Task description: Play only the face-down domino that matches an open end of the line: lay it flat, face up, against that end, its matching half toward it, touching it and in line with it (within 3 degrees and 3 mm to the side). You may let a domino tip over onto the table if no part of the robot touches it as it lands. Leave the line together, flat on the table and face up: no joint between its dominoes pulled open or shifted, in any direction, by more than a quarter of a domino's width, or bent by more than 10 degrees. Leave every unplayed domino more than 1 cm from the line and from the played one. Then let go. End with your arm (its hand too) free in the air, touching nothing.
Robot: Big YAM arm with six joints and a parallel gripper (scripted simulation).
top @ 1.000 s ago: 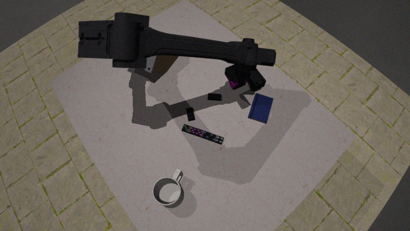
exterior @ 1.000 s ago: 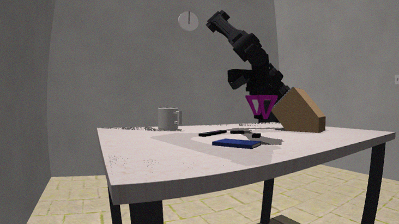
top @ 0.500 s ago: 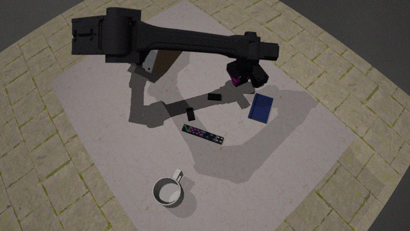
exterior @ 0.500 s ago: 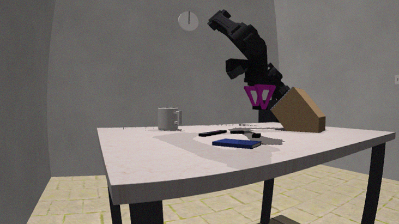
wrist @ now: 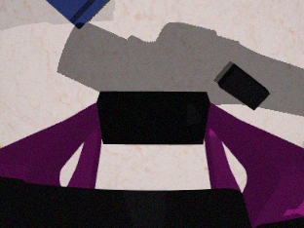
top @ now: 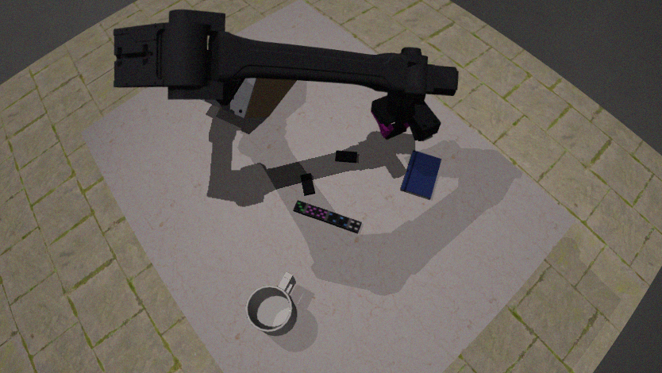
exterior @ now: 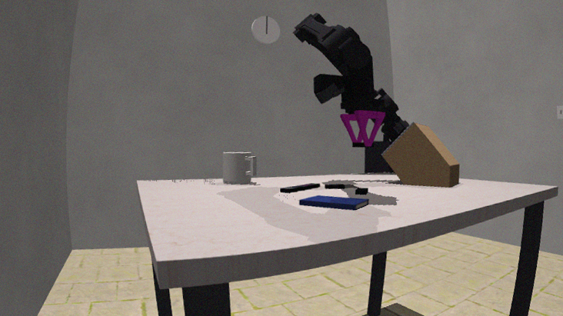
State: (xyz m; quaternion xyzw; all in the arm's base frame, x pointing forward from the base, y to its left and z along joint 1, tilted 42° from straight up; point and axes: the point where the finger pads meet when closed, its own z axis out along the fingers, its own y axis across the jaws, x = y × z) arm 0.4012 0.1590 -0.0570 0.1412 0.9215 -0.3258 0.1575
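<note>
Now: the blue book 90 mm ahead of my hand, 10 mm to the left of it and 120 mm below it. From my hand the other things lie so: domino: right at my hand; mug: 70 mm ahead, 470 mm to the right, 80 mm below.
</note>
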